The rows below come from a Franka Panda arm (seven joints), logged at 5 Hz.
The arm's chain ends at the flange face. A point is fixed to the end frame.
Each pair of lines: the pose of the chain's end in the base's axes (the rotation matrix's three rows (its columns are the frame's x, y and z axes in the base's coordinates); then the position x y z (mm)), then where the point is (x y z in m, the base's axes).
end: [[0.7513, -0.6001, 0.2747], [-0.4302, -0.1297, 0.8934], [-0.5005, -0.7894, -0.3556]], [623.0, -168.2, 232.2]
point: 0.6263 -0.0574 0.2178
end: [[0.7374, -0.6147, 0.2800], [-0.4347, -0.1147, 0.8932], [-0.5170, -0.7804, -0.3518]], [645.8, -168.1, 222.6]
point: 0.6503 -0.0572 0.2092
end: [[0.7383, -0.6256, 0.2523], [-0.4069, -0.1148, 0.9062], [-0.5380, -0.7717, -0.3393]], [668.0, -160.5, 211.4]
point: 0.6696 -0.0493 0.2001
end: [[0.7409, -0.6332, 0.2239], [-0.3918, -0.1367, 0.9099], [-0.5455, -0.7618, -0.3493]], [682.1, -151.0, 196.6]
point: 0.6806 -0.0399 0.1845
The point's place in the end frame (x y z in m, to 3 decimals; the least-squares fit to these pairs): -0.038 -0.005 0.105
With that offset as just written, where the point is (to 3 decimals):
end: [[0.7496, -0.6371, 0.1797], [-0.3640, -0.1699, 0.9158], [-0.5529, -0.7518, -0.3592]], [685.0, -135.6, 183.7]
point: 0.679 -0.025 0.171
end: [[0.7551, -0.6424, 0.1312], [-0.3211, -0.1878, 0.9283], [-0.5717, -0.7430, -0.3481]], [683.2, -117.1, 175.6]
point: 0.671 -0.006 0.164
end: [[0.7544, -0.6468, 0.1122], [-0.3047, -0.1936, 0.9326], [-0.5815, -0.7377, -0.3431]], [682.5, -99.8, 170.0]
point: 0.669 0.011 0.160
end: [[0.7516, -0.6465, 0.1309], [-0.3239, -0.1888, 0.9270], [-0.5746, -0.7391, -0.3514]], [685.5, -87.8, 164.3]
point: 0.674 0.023 0.153
